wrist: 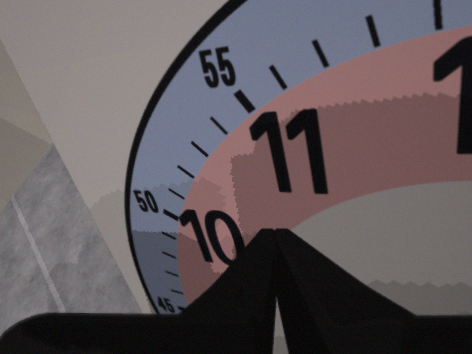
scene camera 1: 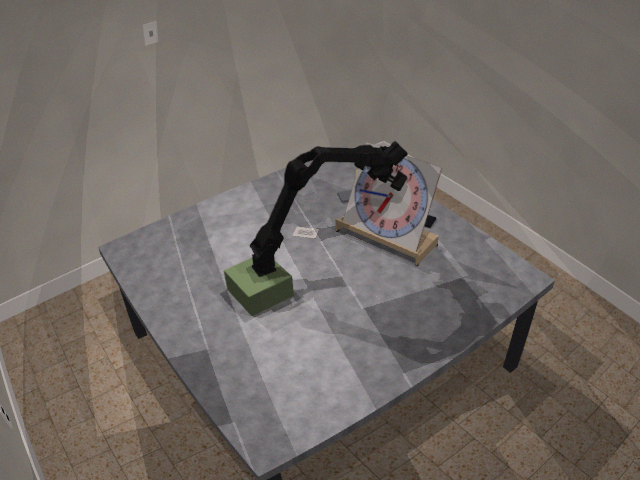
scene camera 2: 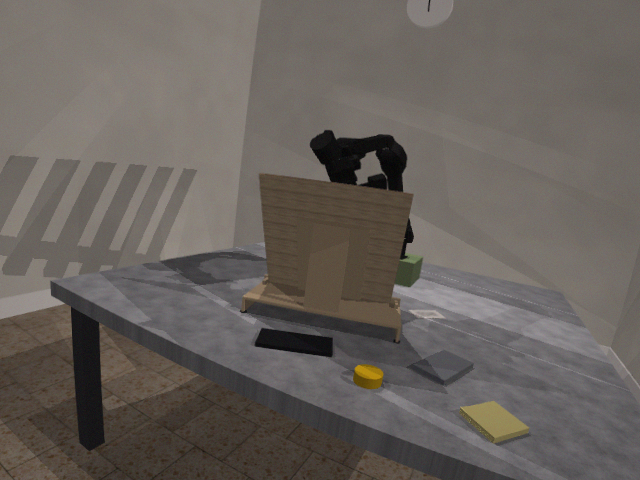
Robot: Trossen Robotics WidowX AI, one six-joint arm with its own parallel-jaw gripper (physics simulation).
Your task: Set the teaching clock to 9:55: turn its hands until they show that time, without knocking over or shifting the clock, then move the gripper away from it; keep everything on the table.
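Seen in the pictures: gripper, fingertip midpoint: (wrist: 273,242) (scene camera 2: 358,219); arm's base, origin of the base link: (scene camera 1: 263,268).
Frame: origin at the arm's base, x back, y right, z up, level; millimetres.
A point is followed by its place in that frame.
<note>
The teaching clock (scene camera 1: 406,219) @(z 47, x -530, y 72 mm) (scene camera 2: 281,222) @(z 131, x -592, y 78 mm) (wrist: 280,150) @(z 178, x -545, y -89 mm) stands upright on its wooden base; scene camera 2 shows its back. In scene camera 1 its blue hand (scene camera 1: 373,192) @(z 96, x -484, y -75 mm) points left, between 8 and 9 and nearer 9. Its short red hand (scene camera 1: 384,204) @(z 69, x -497, y -22 mm) points down-left, near 7. My gripper (scene camera 1: 390,178) @(z 165, x -521, y -81 mm) (wrist: 273,242) @(z 165, x -521, y -81 mm) is shut and empty, in front of the upper left of the face, above the blue hand. In the wrist view its tips overlap the face near 10 and 11, and neither hand shows there. Any gap to the face is unclear. The fingertips are hidden in scene camera 2.
The arm rises from a green block (scene camera 1: 258,286) @(z 0, x 55, y 74 mm) (scene camera 2: 408,270) @(z -29, x -46, y -68 mm) on the grey table (scene camera 1: 320,361) @(z -87, x 9, y 394 mm). A white card (scene camera 1: 306,232) @(z -86, x -271, y -211 mm) (scene camera 2: 427,314) @(z -86, x -272, y -215 mm) lies left of the clock. Behind it lie a black slab (scene camera 2: 294,342) @(z -79, x -697, y -70 mm), a yellow disc (scene camera 2: 368,376) @(z -68, x -726, y -245 mm), a grey slab (scene camera 2: 443,366) @(z -77, x -572, y -336 mm) and a yellow pad (scene camera 2: 494,421) @(z -77, x -698, y -450 mm).
</note>
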